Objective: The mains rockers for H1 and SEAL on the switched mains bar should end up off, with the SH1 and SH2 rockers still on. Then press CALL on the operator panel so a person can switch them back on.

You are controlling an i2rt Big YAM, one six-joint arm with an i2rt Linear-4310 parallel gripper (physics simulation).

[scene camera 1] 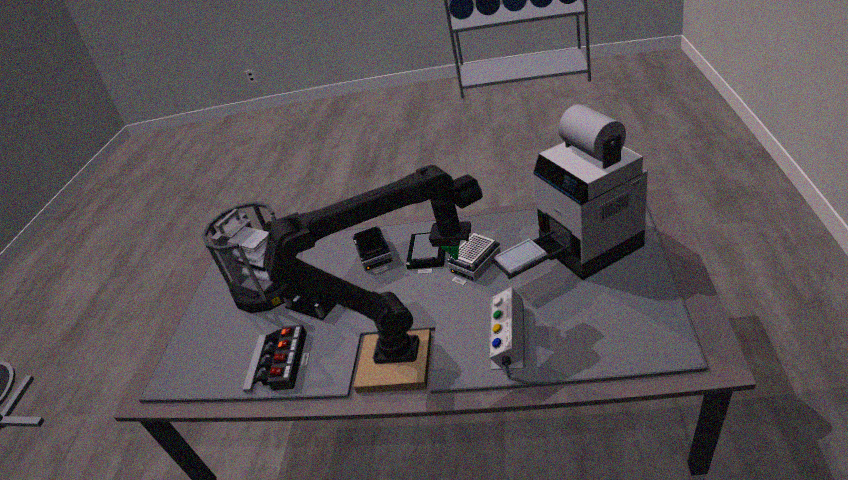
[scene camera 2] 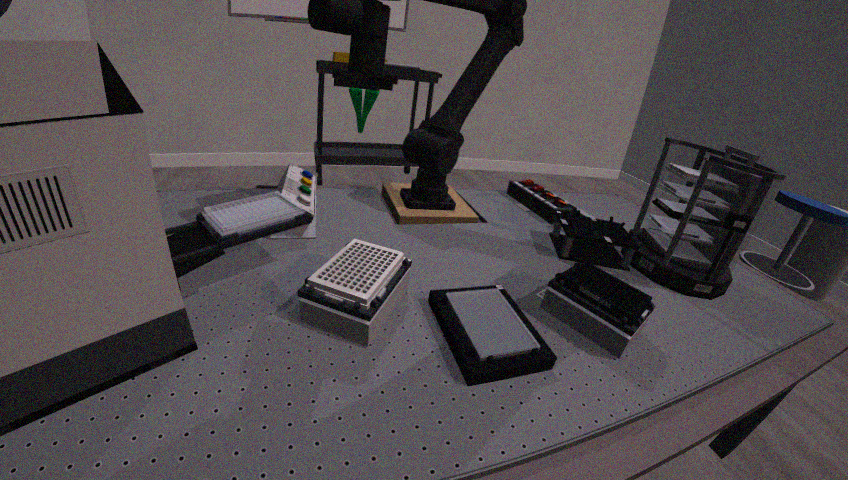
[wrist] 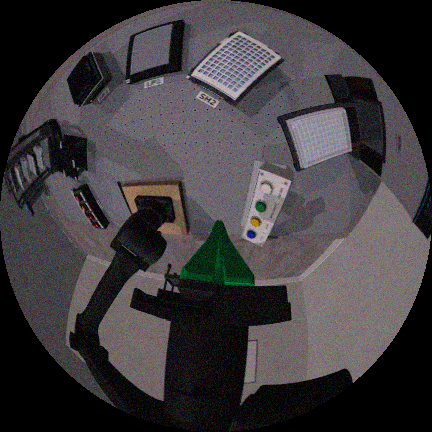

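Where they show: gripper, between the fingertips: (scene camera 1: 456, 258) (scene camera 2: 360, 132) (wrist: 217, 223); arm's base, origin of its link: (scene camera 1: 397, 351) (scene camera 2: 426, 201) (wrist: 155, 207).
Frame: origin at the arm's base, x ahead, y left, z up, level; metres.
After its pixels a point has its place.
The switched mains bar (scene camera 1: 289, 357) {x -0.034, y 0.306, z 0.027 m} (scene camera 2: 538, 199) {x 0.025, y 0.297, z 0.025 m} (wrist: 90, 206) {x 0.010, y 0.295, z 0.023 m} lies at the front left in scene camera 1. Its two far rockers glow bright orange and its two near rockers look darker red; their labels are not readable. The operator panel (scene camera 1: 515, 327) {x 0.014, y -0.331, z 0.055 m} (scene camera 2: 291, 184) {x 0.071, y -0.309, z 0.065 m} (wrist: 273, 202) {x 0.090, y -0.306, z 0.061 m} stands to the right of the arm's base, with white, green, yellow and blue buttons; which one is CALL is not readable. My gripper (scene camera 1: 452, 252) {x 0.153, y -0.187, z 0.189 m} (scene camera 2: 360, 127) {x 0.153, y -0.187, z 0.189 m} (wrist: 217, 223) {x 0.153, y -0.187, z 0.189 m} is shut and empty, green fingertips together and pointing down. It hangs high above the table, apart from the panel and the bar.
A white-topped shaker (scene camera 1: 474, 252) {x 0.335, y -0.208, z 0.054 m} (scene camera 2: 360, 273) {x 0.376, y -0.203, z 0.054 m} (wrist: 236, 65) {x 0.346, y -0.202, z 0.054 m}, a black-framed pad (scene camera 1: 425, 250) {x 0.413, y -0.038, z 0.015 m} (scene camera 2: 493, 324) {x 0.452, y -0.038, z 0.015 m} (wrist: 150, 51) {x 0.421, y -0.041, z 0.015 m} and a dark shaker (scene camera 1: 372, 245) {x 0.412, y 0.134, z 0.055 m} (scene camera 2: 601, 297) {x 0.468, y 0.119, z 0.055 m} (wrist: 89, 78) {x 0.409, y 0.095, z 0.056 m} stand at the back. A large instrument (scene camera 1: 615, 214) {x 0.316, y -0.631, z 0.168 m} is at the right, a plate carousel (scene camera 1: 246, 303) {x 0.200, y 0.535, z 0.026 m} at the left.
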